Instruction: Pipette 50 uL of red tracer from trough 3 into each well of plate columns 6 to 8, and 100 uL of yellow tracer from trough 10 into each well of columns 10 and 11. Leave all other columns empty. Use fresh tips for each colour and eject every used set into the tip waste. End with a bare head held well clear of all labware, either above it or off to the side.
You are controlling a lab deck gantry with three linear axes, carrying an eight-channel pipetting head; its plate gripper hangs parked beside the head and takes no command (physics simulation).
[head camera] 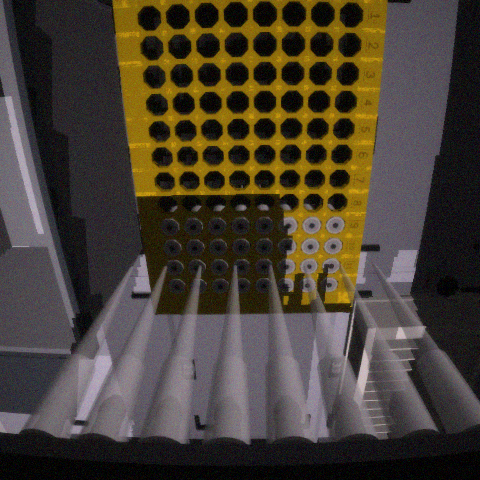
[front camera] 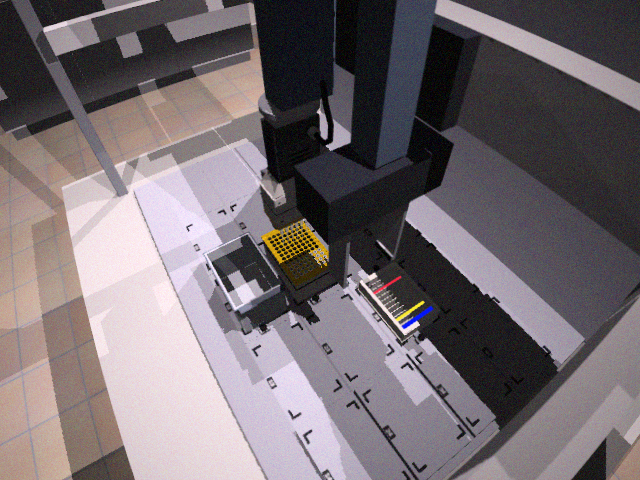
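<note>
The pipetting head (front camera: 290, 147) stands over the far end of the yellow tip rack (front camera: 269, 238) (head camera: 372, 150). In the head camera it carries a row of long pale tips (head camera: 227, 395), their lower ends above the deck. Rack columns 1 to 8 show dark empty holes; columns 9 to 12 hold tips, partly in shadow. The trough block (front camera: 364, 290) (head camera: 397, 332) shows a red trough (front camera: 387, 284), a yellow trough (front camera: 410, 310) and a blue one. The well plate does not show. The parked gripper (front camera: 370, 271) is open, its fingers wide apart with nothing between them.
An open grey waste bin (front camera: 258, 300) with a pale rim stands left of the tip rack in the front view. A dark gripper body (front camera: 361, 198) hangs beside the head, between rack and trough block. A slanted grey post (front camera: 85, 111) stands at the deck's back left.
</note>
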